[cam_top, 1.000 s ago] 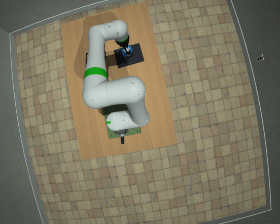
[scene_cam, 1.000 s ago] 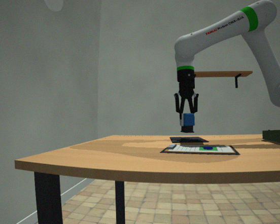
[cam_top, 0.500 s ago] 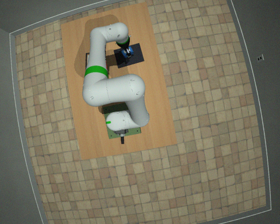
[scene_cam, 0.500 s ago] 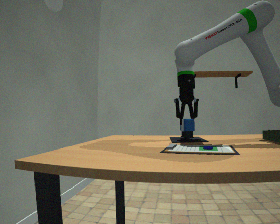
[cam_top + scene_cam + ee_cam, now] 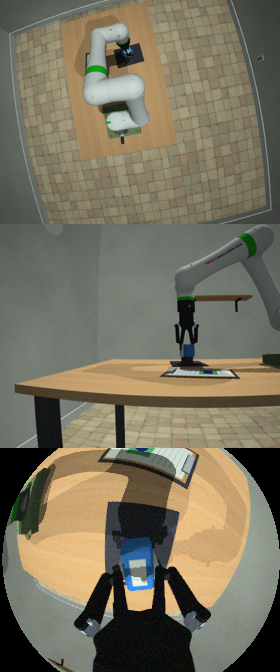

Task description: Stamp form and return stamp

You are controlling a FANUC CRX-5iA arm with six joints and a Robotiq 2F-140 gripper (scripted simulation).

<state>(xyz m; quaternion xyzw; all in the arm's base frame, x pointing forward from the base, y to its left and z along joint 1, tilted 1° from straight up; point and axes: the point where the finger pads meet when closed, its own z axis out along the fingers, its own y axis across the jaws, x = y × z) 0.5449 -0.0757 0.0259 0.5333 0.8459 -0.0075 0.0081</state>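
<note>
Right now the blue stamp is 2 cm below my hand. Round my hand: form (30 cm to the left, 6 cm below, 5 cm behind); then dark mat (7 cm below).
</note>
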